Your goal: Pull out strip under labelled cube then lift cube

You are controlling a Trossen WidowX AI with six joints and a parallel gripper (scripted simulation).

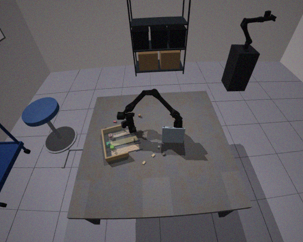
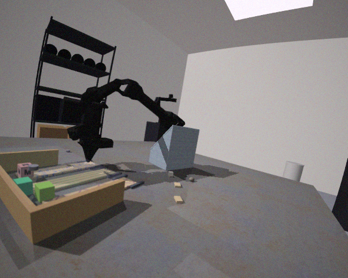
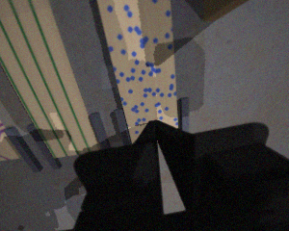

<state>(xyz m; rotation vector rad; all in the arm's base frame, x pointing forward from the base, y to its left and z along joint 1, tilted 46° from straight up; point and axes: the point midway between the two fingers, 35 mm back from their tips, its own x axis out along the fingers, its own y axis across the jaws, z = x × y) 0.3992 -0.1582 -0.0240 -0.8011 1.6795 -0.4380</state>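
Right now the blue-dotted strip is 9 cm ahead of my gripper tip, 3 cm to the left of it and 1 cm below it.
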